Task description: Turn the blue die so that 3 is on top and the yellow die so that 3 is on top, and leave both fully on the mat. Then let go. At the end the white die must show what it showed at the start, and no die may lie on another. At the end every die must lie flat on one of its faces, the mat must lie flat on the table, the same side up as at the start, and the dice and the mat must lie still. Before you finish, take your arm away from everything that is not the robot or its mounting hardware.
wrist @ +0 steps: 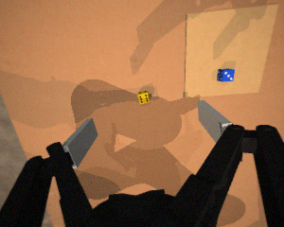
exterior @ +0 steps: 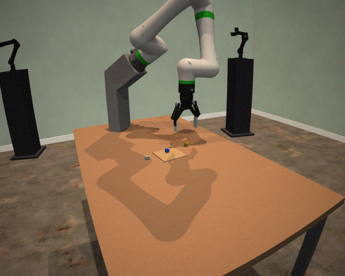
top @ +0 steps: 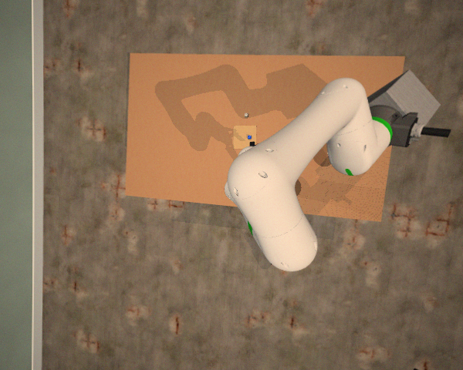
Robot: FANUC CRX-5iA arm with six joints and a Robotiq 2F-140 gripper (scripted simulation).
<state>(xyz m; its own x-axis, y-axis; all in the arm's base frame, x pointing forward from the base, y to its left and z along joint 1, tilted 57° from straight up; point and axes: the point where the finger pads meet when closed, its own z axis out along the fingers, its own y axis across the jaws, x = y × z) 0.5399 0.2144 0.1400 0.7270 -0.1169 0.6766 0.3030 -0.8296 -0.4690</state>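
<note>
The yellow die is 100 mm below my hand. From my hand the other things lie so: blue die 130 mm to the right, 100 mm below, 80 mm ahead; then white die 250 mm to the right, 140 mm ahead, 100 mm below; then tan mat 120 mm to the right, 110 mm below, 110 mm ahead.
</note>
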